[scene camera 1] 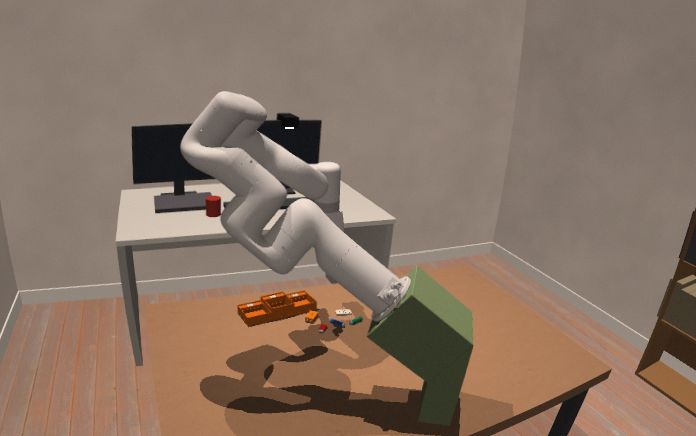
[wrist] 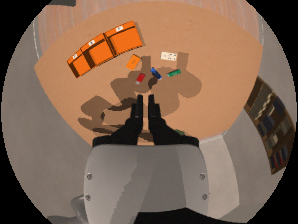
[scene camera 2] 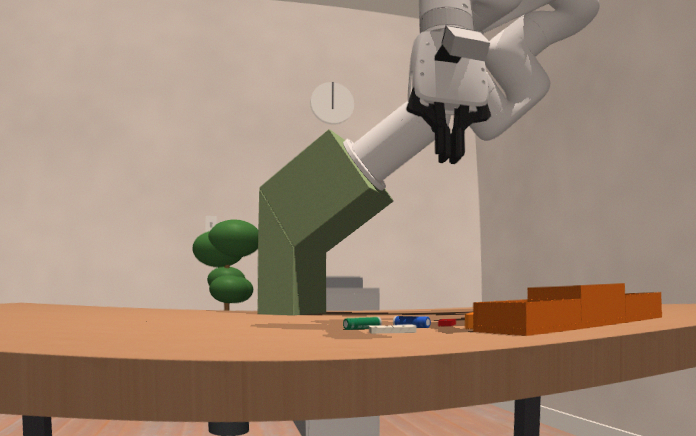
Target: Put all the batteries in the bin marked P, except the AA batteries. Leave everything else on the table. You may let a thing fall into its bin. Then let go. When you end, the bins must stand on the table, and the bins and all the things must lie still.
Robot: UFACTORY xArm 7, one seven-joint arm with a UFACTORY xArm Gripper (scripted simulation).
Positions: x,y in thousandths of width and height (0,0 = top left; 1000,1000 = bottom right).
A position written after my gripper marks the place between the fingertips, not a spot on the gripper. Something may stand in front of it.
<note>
In view: my gripper (scene camera 2: 647,370).
My gripper also shows in the wrist view (wrist: 488,458).
</note>
